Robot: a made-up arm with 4 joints.
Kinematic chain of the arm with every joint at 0, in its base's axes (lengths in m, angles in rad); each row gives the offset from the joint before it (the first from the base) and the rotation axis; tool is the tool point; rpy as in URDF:
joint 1: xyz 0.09 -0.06 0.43 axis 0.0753 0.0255 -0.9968
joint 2: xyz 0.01 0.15 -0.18 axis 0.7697 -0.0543 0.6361
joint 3: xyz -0.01 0.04 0 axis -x
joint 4: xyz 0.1 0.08 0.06 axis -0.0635 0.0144 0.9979
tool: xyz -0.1 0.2 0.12 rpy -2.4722 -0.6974 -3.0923
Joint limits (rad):
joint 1: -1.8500..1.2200
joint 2: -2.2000..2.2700
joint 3: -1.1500..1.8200
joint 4: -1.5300..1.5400
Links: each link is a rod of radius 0.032 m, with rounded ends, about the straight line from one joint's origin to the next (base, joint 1, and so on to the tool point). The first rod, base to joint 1, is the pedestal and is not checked.
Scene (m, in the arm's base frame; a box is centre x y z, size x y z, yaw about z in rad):
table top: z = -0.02
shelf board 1: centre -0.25 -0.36 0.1 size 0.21 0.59 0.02 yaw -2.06
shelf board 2: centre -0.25 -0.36 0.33 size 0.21 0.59 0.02 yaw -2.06
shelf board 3: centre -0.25 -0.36 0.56 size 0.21 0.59 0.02 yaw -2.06
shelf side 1: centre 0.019 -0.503 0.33 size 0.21 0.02 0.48 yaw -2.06
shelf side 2: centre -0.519 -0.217 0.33 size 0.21 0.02 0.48 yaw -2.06
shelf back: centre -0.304 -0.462 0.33 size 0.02 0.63 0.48 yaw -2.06
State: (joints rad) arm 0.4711 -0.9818 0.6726 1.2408
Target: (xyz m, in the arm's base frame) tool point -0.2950 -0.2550 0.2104
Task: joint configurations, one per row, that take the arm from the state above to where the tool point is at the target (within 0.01 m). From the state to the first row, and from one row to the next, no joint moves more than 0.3 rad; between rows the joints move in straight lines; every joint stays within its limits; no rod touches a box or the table.
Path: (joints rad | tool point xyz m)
1: 0.1850 -0.8769 0.6735 1.1770 | 0.1744 0.3381 0.1843
2: -0.1011 -0.7720 0.6745 1.1131 | 0.0471 0.3469 0.1829
3: -0.3872 -0.6671 0.6754 1.0493 | -0.0784 0.3148 0.1816
4: -0.6734 -0.5622 0.6764 0.9855 | -0.1892 0.2440 0.1812
5: -0.9595 -0.4573 0.6773 0.9217 | -0.2737 0.1409 0.1831
6: -1.2456 -0.3524 0.6782 0.8578 | -0.3227 0.0150 0.1880
7: -1.5317 -0.2475 0.6792 0.7940 | -0.3303 -0.1215 0.1970
8: -1.8178 -0.1426 0.6801 0.7302 | -0.2950 -0.2550 0.2104

